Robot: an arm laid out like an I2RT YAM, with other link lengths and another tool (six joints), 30 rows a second.
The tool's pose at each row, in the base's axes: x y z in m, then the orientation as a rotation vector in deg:
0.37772, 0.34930, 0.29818, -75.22, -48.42, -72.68
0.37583, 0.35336, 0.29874, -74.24, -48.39, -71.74
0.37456, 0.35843, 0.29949, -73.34, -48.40, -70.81
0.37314, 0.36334, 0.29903, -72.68, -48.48, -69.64
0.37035, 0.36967, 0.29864, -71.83, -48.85, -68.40
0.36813, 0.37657, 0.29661, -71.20, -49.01, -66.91
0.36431, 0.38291, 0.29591, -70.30, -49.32, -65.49
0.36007, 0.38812, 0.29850, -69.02, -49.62, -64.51
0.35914, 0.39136, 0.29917, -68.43, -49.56, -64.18
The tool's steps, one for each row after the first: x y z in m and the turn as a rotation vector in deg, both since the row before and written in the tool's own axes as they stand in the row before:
-0.00053, -0.00265, 0.00362, 1.16, 0.30, 0.58
-0.00046, -0.00217, 0.00479, 1.11, 0.23, 0.55
-0.00166, -0.00192, 0.00446, 1.09, -0.03, 0.69
-0.00218, -0.00331, 0.00568, 1.34, -0.11, 0.54
-0.00375, -0.00227, 0.00612, 1.26, -0.20, 0.86
-0.00276, -0.00392, 0.00568, 1.46, -0.12, 0.69
0.00044, -0.00495, 0.00521, 1.50, 0.23, 0.34
-0.00022, -0.00110, 0.00325, 0.58, 0.27, 0.19

